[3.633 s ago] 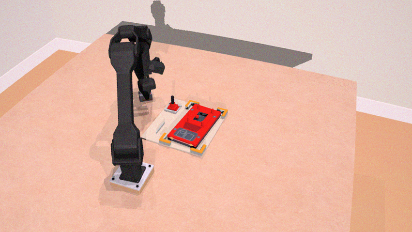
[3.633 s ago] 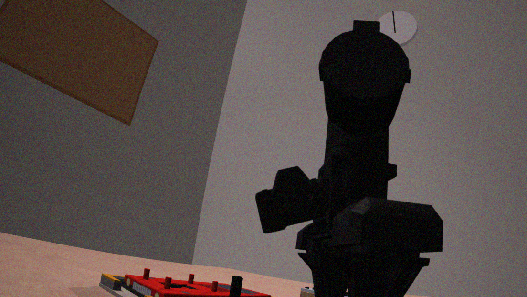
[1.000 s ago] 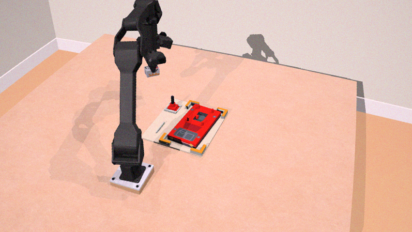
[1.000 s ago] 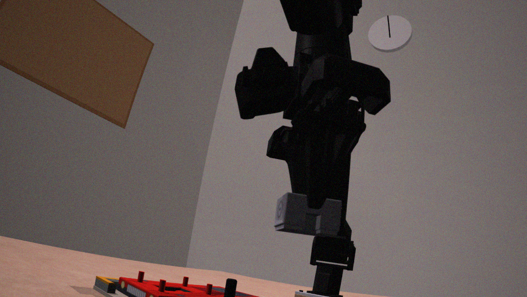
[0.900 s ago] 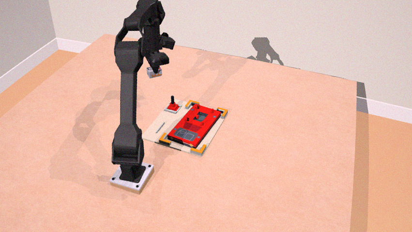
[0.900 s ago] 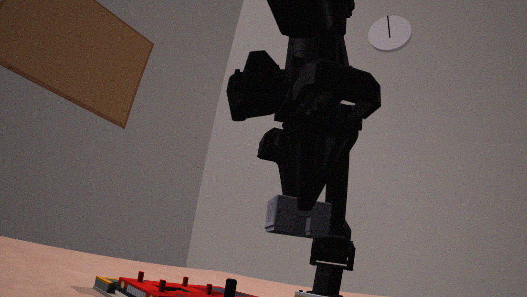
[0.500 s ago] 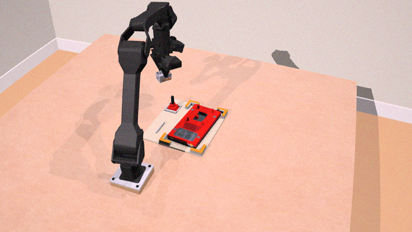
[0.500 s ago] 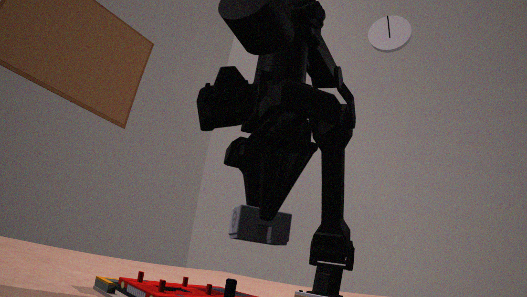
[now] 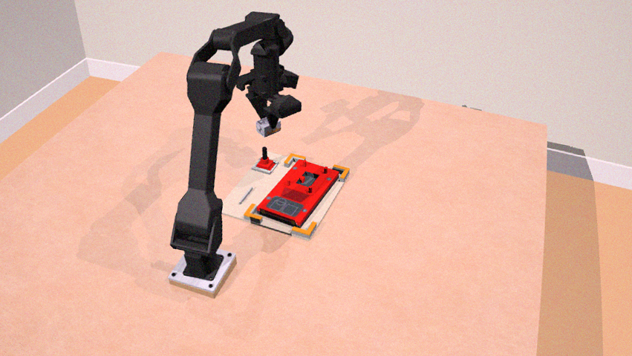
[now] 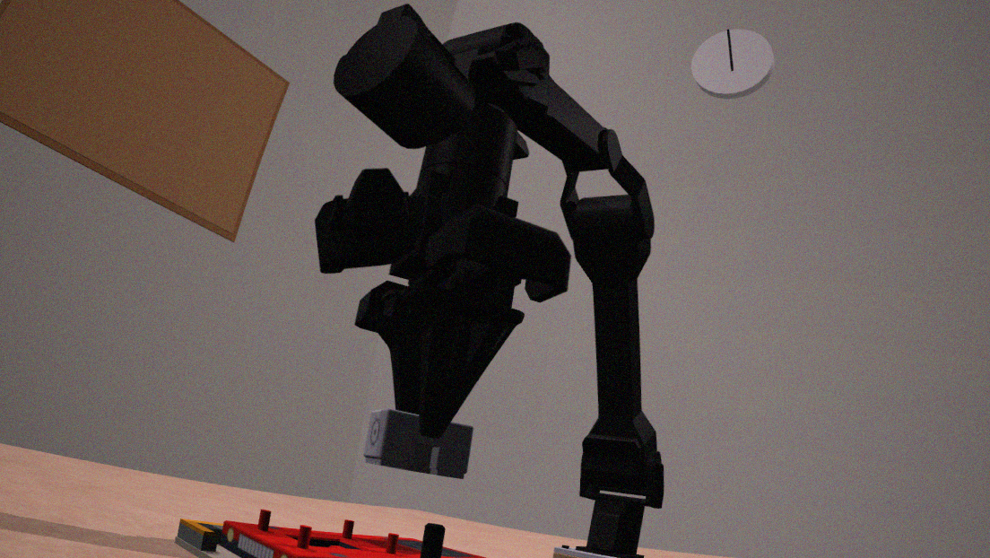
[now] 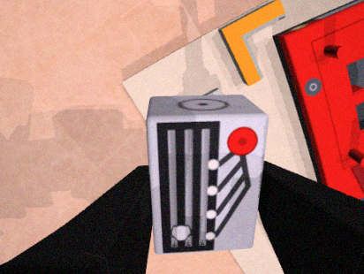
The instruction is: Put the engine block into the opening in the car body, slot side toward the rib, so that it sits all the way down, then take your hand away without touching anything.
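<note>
The black upright peg lies 2 cm behind my gripper tip and 8 cm below it. Round my gripper tip: grey engine block 1 cm below.
</note>
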